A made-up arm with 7 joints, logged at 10 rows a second.
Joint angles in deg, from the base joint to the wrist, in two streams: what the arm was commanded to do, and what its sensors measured. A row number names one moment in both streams.
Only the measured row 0 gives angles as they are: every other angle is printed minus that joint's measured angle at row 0.
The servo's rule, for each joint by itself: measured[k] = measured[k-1] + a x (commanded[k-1-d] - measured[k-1]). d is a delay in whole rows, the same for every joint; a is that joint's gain. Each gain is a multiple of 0.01, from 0.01 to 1. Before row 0 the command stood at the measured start. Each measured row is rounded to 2 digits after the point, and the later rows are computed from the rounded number. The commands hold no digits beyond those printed.
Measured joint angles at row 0:
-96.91, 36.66, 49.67, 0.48, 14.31, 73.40, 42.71
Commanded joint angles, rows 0 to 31:
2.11, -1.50, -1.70, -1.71, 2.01, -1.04, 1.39
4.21, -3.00, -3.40, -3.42, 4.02, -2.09, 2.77
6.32, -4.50, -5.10, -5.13, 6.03, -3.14, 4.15
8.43, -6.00, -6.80, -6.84, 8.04, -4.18, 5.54
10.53, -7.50, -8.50, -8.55, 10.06, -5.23, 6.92
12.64, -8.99, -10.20, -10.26, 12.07, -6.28, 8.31
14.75, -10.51, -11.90, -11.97, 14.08, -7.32, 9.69
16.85, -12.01, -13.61, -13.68, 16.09, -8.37, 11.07
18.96, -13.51, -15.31, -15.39, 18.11, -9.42, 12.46
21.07, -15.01, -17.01, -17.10, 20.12, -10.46, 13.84
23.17, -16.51, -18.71, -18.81, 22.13, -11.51, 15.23
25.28, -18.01, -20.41, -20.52, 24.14, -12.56, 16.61
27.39, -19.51, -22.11, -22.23, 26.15, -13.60, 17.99
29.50, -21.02, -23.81, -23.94, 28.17, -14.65, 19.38
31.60, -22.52, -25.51, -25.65, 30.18, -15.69, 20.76
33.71, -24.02, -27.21, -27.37, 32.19, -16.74, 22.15
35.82, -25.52, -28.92, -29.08, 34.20, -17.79, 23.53
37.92, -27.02, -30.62, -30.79, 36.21, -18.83, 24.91
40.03, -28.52, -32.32, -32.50, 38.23, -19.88, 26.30
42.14, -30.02, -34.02, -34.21, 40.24, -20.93, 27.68
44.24, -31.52, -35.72, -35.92, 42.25, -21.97, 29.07
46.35, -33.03, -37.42, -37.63, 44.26, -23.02, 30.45
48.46, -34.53, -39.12, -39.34, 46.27, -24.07, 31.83
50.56, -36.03, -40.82, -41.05, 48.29, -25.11, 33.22
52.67, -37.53, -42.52, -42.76, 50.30, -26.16, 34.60
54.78, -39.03, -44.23, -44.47, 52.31, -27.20, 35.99
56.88, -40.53, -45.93, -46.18, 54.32, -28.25, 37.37
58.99, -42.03, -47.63, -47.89, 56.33, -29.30, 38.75
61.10, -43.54, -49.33, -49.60, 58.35, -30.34, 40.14
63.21, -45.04, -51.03, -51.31, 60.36, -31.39, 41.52
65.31, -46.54, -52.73, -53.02, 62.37, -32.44, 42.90
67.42, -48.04, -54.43, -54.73, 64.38, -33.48, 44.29
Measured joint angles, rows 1 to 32:
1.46, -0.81, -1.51, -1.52, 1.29, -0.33, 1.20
3.36, -1.99, -3.19, -3.21, 3.04, -0.89, 2.55
5.40, -3.35, -4.89, -4.92, 4.95, -1.61, 3.93
7.49, -4.78, -6.59, -6.63, 6.93, -2.43, 5.31
9.59, -6.25, -8.29, -8.34, 8.93, -3.33, 6.69
11.69, -7.73, -9.99, -10.05, 10.94, -4.27, 8.08
13.80, -9.23, -11.69, -11.76, 12.95, -5.25, 9.46
15.90, -10.73, -13.40, -13.47, 14.96, -6.25, 10.84
18.01, -12.23, -15.10, -15.18, 16.98, -7.26, 12.23
20.12, -13.73, -16.80, -16.89, 18.99, -8.28, 13.61
22.22, -15.23, -18.50, -18.60, 21.00, -9.31, 15.00
24.33, -16.73, -20.20, -20.31, 23.01, -10.35, 16.38
26.44, -18.23, -21.90, -22.02, 25.02, -11.39, 17.76
28.55, -19.74, -23.60, -23.73, 27.04, -12.43, 19.15
30.65, -21.24, -25.30, -25.44, 29.05, -13.47, 20.53
32.76, -22.74, -27.00, -27.16, 31.06, -14.52, 21.92
34.87, -24.24, -28.71, -28.87, 33.07, -15.57, 23.30
36.97, -25.74, -30.41, -30.58, 35.08, -16.61, 24.68
39.08, -27.24, -32.11, -32.29, 37.10, -17.66, 26.07
41.19, -28.74, -33.81, -34.00, 39.11, -18.71, 27.45
43.29, -30.24, -35.51, -35.71, 41.12, -19.75, 28.84
45.40, -31.75, -37.21, -37.42, 43.13, -20.80, 30.22
47.51, -33.25, -38.91, -39.13, 45.14, -21.85, 31.60
49.61, -34.75, -40.61, -40.84, 47.16, -22.89, 32.99
51.72, -36.25, -42.31, -42.55, 49.17, -23.94, 34.37
53.83, -37.75, -44.02, -44.26, 51.18, -24.98, 35.76
55.93, -39.25, -45.72, -45.97, 53.19, -26.03, 37.14
58.04, -40.75, -47.42, -47.68, 55.20, -27.08, 38.52
60.15, -42.26, -49.12, -49.39, 57.22, -28.12, 39.91
62.26, -43.76, -50.82, -51.10, 59.23, -29.17, 41.29
64.36, -45.26, -52.52, -52.81, 61.24, -30.22, 42.67
66.47, -46.76, -54.22, -54.52, 63.25, -31.26, 44.06
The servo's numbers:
d 0
a 0.69 0.54 0.89 0.89 0.64 0.32 0.86

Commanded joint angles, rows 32 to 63:
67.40, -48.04, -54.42, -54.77, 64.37, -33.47, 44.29
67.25, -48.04, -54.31, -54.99, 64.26, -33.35, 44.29
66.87, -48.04, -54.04, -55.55, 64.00, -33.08, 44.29
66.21, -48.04, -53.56, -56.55, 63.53, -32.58, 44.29
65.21, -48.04, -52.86, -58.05, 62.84, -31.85, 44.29
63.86, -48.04, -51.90, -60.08, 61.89, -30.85, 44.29
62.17, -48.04, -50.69, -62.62, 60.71, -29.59, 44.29
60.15, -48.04, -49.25, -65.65, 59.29, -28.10, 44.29
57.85, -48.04, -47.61, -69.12, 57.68, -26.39, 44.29
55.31, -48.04, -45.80, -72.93, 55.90, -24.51, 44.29
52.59, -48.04, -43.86, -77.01, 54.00, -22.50, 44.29
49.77, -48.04, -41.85, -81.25, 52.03, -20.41, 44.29
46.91, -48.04, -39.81, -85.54, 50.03, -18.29, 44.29
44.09, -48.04, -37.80, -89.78, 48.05, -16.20, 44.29
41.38, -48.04, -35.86, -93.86, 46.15, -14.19, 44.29
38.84, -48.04, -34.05, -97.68, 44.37, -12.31, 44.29
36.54, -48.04, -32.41, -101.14, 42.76, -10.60, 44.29
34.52, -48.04, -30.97, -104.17, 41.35, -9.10, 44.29
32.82, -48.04, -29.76, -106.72, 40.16, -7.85, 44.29
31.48, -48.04, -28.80, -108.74, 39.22, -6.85, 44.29
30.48, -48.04, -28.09, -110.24, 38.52, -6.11, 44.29
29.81, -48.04, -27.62, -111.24, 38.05, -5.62, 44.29
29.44, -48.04, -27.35, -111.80, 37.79, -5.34, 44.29
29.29, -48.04, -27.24, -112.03, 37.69, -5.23, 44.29
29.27, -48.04, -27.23, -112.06, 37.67, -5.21, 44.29
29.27, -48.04, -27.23, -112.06, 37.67, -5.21, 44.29
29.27, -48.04, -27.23, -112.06, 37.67, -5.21, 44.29
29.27, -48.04, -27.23, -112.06, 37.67, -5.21, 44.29
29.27, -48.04, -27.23, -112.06, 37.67, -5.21, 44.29
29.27, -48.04, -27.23, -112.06, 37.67, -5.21, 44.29
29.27, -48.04, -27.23, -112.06, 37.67, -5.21, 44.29
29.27, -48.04, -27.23, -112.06, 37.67, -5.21, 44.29
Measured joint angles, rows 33 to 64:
67.11, -47.45, -54.40, -54.74, 63.97, -31.97, 44.26
67.21, -47.77, -54.32, -54.96, 64.16, -32.41, 44.29
66.98, -47.92, -54.07, -55.49, 64.06, -32.62, 44.29
66.45, -47.98, -53.62, -56.43, 63.72, -32.61, 44.29
65.59, -48.01, -52.94, -57.87, 63.16, -32.37, 44.29
64.40, -48.03, -52.01, -59.84, 62.35, -31.88, 44.29
62.86, -48.04, -50.84, -62.31, 61.30, -31.15, 44.29
60.99, -48.04, -49.42, -65.28, 60.01, -30.17, 44.29
58.82, -48.04, -47.81, -68.70, 58.52, -28.96, 44.29
56.40, -48.04, -46.02, -72.46, 56.84, -27.54, 44.29
53.77, -48.04, -44.10, -76.51, 55.02, -25.93, 44.29
51.01, -48.04, -42.10, -80.73, 53.11, -24.16, 44.29
48.18, -48.04, -40.06, -85.01, 51.14, -22.28, 44.29
45.36, -48.04, -38.05, -89.26, 49.16, -20.33, 44.29
42.61, -48.04, -36.10, -93.35, 47.23, -18.37, 44.29
40.01, -48.04, -34.28, -97.20, 45.40, -16.43, 44.29
37.62, -48.04, -32.62, -100.71, 43.71, -14.56, 44.29
35.48, -48.04, -31.15, -103.79, 42.20, -12.81, 44.29
33.64, -48.04, -29.91, -106.40, 40.89, -11.22, 44.29
32.15, -48.04, -28.92, -108.48, 39.82, -9.82, 44.29
31.00, -48.04, -28.18, -110.05, 38.99, -8.63, 44.29
30.18, -48.04, -27.68, -111.11, 38.39, -7.67, 44.29
29.67, -48.04, -27.39, -111.72, 38.01, -6.92, 44.29
29.41, -48.04, -27.26, -112.00, 37.81, -6.38, 44.29
29.31, -48.04, -27.23, -112.05, 37.72, -6.01, 44.29
29.28, -48.04, -27.23, -112.06, 37.69, -5.75, 44.29
29.27, -48.04, -27.23, -112.06, 37.68, -5.58, 44.29
29.27, -48.04, -27.23, -112.06, 37.67, -5.46, 44.29
29.27, -48.04, -27.23, -112.06, 37.67, -5.38, 44.29
29.27, -48.04, -27.23, -112.06, 37.67, -5.33, 44.29
29.27, -48.04, -27.23, -112.06, 37.67, -5.29, 44.29
29.27, -48.04, -27.23, -112.06, 37.67, -5.26, 44.29

